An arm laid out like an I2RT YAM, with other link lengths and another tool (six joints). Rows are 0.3 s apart.
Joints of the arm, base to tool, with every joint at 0 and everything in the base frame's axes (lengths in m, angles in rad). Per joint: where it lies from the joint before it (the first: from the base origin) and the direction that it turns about. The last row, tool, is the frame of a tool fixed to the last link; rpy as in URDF.
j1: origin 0 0 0.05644 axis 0 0 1
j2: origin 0.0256 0.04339 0.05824 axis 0 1 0
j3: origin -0.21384 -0.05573 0 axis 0 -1 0
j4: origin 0.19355 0.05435 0.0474 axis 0 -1 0
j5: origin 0.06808 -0.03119 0.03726 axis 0 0 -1
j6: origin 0.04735 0 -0.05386 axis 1 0 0
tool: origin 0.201 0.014 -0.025 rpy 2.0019 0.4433 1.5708
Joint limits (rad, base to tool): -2.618..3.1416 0..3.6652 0..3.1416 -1.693..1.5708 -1.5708..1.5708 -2.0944..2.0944
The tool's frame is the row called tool.
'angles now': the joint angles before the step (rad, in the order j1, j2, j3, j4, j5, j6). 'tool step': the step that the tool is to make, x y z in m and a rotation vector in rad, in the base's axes. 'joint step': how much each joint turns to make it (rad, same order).
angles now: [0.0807 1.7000 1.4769 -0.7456 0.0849 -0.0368]
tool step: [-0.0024 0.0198 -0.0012 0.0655 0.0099 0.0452]
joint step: [0.0001 0.0028 -0.0002 -0.0016 -0.0800 0.0001]
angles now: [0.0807 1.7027 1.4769 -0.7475 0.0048 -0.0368]
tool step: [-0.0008 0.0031 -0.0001 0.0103 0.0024 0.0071]
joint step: [0.0001 0.0000 -0.0001 -0.0015 -0.0126 0.0000]
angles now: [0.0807 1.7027 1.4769 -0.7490 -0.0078 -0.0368]
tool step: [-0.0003 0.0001 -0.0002 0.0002 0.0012 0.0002]
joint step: [0.0001 0.0002 0.0001 -0.0010 -0.0003 0.0001]
